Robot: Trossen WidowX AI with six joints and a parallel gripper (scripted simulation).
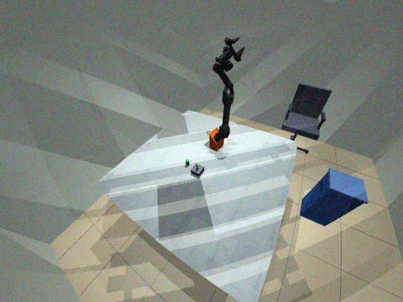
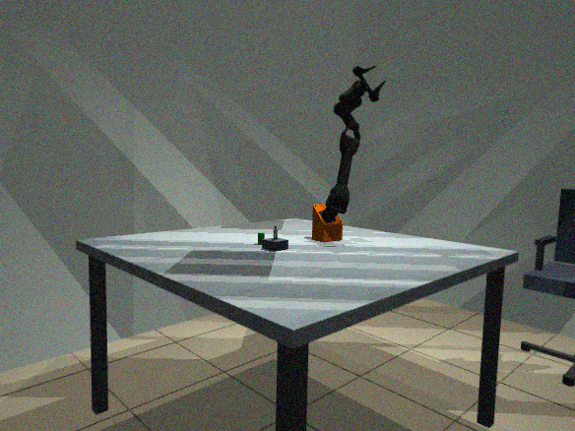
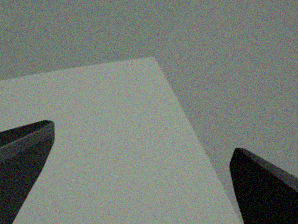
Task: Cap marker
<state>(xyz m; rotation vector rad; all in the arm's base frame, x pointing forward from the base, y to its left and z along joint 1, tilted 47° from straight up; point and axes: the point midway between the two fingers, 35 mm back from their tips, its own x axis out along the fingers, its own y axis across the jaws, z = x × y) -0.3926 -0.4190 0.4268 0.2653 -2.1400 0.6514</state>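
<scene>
My gripper tip is now 61 cm short of the green cap, 16 cm to the left of it and 75 cm above it. Also, from my gripper tip: dark holder block (64 cm ahead, 5 cm to the right, 76 cm below).
</scene>
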